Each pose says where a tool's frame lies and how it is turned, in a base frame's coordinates. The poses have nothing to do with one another.
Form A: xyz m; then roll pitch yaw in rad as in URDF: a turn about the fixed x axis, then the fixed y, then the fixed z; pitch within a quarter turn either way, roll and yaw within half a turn.
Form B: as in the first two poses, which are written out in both.
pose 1, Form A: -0.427, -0.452, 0.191, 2.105, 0.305, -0.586
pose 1, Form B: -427, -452, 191, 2.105, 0.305, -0.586
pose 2, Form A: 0.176, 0.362, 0.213, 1.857, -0.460, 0.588
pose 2, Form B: 176, 362, 213, 1.857, -0.460, 0.588
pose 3, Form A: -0.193, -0.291, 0.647, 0.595, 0.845, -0.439
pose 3, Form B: -193, -291, 647, 0.595, 0.845, -0.439
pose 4, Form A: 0.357, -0.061, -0.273, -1.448, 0.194, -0.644
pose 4, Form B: 357, -61, -273, -1.448, 0.194, -0.644
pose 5, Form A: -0.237, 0.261, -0.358, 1.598, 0.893, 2.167
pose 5, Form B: -237, 261, -358, 1.598, 0.893, 2.167
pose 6, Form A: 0.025, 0.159, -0.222, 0.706, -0.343, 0.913
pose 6, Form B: 25, 159, -222, 0.706, -0.343, 0.913
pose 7, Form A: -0.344, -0.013, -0.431, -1.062, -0.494, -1.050
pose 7, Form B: -344, -13, -431, -1.062, -0.494, -1.050
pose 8, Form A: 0.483, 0.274, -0.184, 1.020, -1.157, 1.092
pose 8, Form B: 483, 274, -184, 1.020, -1.157, 1.092
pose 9, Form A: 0.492, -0.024, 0.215, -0.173, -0.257, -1.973
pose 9, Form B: 492, -24, 215, -0.173, -0.257, -1.973
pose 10, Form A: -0.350, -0.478, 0.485, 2.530, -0.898, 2.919
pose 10, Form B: -350, -478, 485, 2.530, -0.898, 2.919
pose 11, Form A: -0.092, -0.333, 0.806, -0.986, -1.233, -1.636
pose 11, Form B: -92, -333, 806, -0.986, -1.233, -1.636
